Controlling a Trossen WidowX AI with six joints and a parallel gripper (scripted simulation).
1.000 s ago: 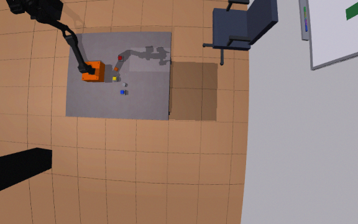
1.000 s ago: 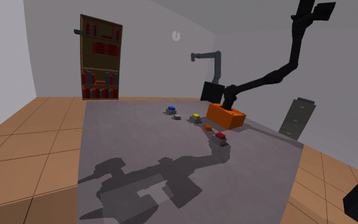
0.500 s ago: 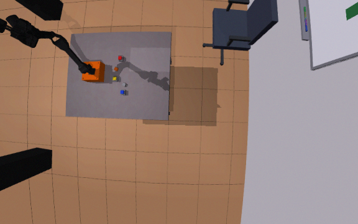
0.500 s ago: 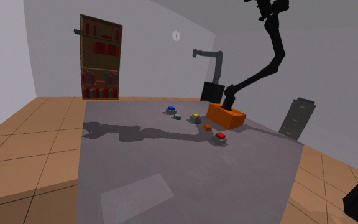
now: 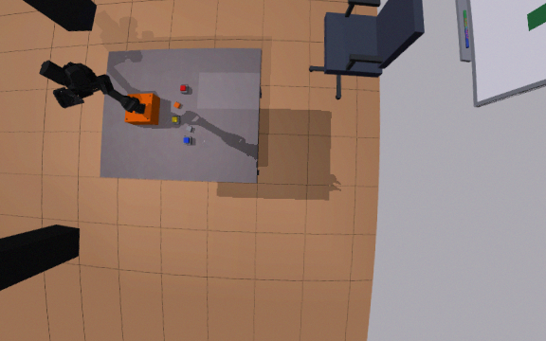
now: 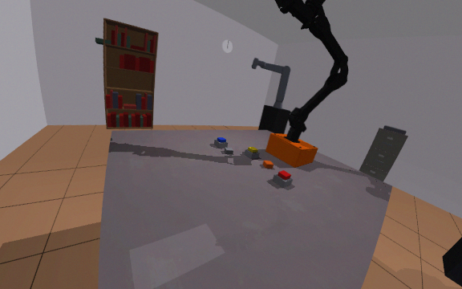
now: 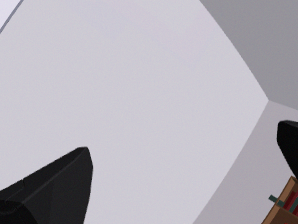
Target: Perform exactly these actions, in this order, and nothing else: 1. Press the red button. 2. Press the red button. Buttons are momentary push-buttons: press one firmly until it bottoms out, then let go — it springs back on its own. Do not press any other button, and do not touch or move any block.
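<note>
Now: gripper tip 66 cm above the red button, 29 cm to the right of it and 1 cm past it. From my gripper tip the other things lie so: blue button 66 cm below, 6 cm ahead, 5 cm to the right; then grey block 68 cm below, 6 cm ahead, 3 cm to the left; then yellow button 66 cm below, 8 cm to the left, 4 cm behind.
</note>
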